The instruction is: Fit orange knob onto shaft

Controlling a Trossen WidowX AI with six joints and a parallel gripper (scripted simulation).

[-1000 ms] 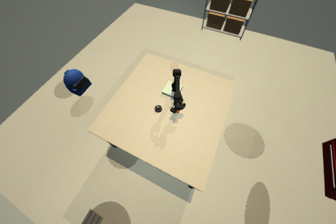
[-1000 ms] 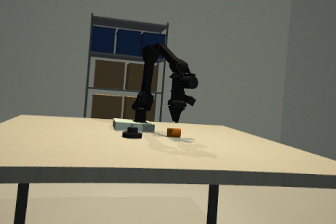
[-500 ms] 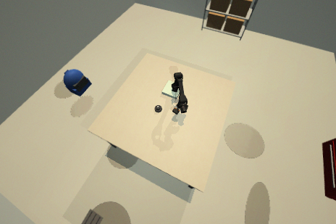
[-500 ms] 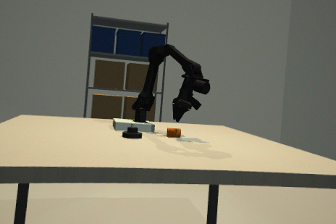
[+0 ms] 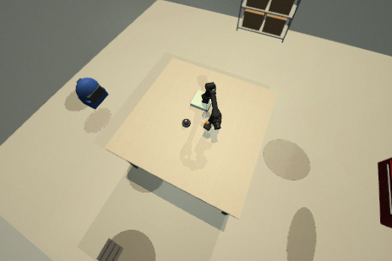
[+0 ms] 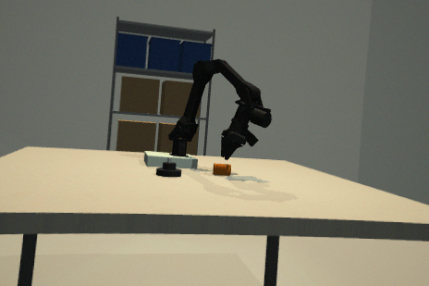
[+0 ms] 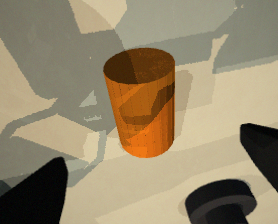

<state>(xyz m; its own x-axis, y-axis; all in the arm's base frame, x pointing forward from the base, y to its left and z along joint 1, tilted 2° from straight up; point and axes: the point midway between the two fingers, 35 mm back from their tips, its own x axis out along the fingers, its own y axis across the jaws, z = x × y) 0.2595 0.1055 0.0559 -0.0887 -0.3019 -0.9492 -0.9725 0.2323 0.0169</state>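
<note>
Right now my gripper tip is 1 cm to the right of the orange knob and 4 cm above it. Round my gripper tip: round pedestal (3 cm ahead, 21 cm to the right, 3 cm below).
</note>
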